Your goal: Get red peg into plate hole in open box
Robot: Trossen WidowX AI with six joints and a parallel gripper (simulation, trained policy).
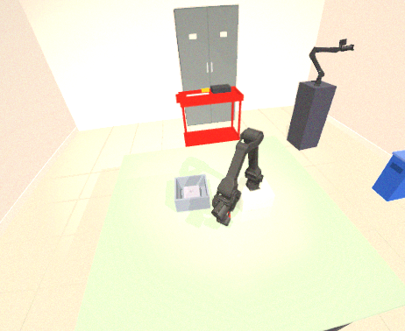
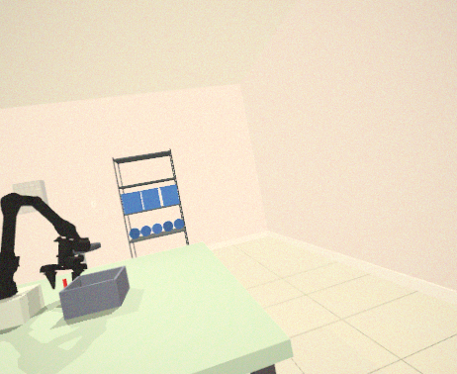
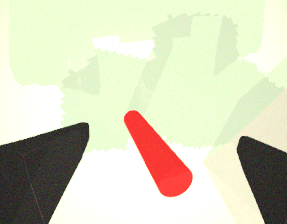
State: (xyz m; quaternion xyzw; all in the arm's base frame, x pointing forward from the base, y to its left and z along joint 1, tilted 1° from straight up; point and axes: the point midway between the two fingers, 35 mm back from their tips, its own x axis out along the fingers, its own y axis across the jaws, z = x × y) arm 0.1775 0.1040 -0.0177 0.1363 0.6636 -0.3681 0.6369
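Now: the red peg 1 cm to the left of my gripper tip. Round my gripper tip: grey box 16 cm ahead, 19 cm to the right, 2 cm below; plate 16 cm ahead, 19 cm to the right.
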